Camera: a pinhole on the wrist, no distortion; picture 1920 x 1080 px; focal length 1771.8 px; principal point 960.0 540.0 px. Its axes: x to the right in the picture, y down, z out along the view. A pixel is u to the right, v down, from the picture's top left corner.
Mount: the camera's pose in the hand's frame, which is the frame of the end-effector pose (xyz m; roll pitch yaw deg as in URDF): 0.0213 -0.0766 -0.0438 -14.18 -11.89 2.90
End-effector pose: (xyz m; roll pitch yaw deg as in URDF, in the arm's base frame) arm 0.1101 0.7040 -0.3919 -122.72 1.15 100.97
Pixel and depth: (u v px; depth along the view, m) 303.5 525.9 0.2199
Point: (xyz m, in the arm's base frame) -0.0087 0.5730 -0.4442
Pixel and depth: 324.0 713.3 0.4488
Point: -0.0908 0.4248 -0.6233
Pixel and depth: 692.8 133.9 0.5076
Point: -0.2695 0.4625 -0.5693
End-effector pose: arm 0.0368 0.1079 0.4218 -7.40 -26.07 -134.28
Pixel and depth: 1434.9 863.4 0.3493
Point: 0.1762 0.0950 0.6903
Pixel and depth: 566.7 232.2 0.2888
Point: 0.1512 0.2693 0.5877
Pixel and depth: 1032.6 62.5 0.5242
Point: 0.2149 0.3273 0.8400
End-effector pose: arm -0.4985 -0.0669 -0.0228 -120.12 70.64 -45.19
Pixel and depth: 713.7 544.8 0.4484
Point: -0.4516 0.3192 0.0353
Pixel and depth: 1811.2 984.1 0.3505
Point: -0.4801 0.2151 -0.2069
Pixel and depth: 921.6 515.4 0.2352
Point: -0.4330 0.1047 -0.0138
